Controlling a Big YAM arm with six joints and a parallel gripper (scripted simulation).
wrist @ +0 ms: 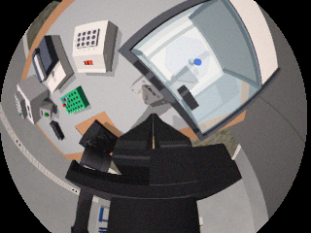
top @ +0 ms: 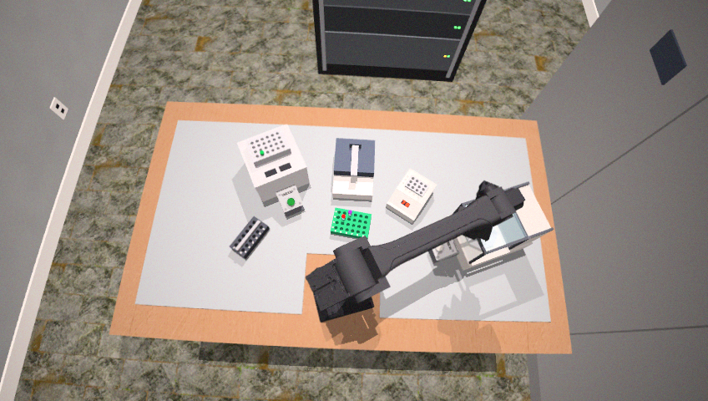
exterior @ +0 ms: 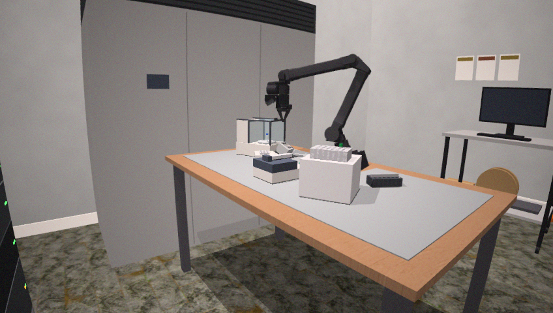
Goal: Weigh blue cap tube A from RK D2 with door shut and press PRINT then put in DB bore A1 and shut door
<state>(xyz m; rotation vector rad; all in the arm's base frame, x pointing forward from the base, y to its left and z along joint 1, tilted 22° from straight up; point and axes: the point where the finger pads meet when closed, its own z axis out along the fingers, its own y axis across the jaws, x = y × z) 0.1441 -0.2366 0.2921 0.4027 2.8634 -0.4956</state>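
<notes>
The white print key is 140 mm below my hand, 40 mm to the left of it and 10 mm behind it. The rest, counted from my hand: balance door (70 mm to the right, 30 mm ahead); then green rack RK (330 mm to the left, 190 mm below, 50 mm ahead); then dry block DB (180 mm below, 170 mm ahead, 130 mm to the left).
</notes>
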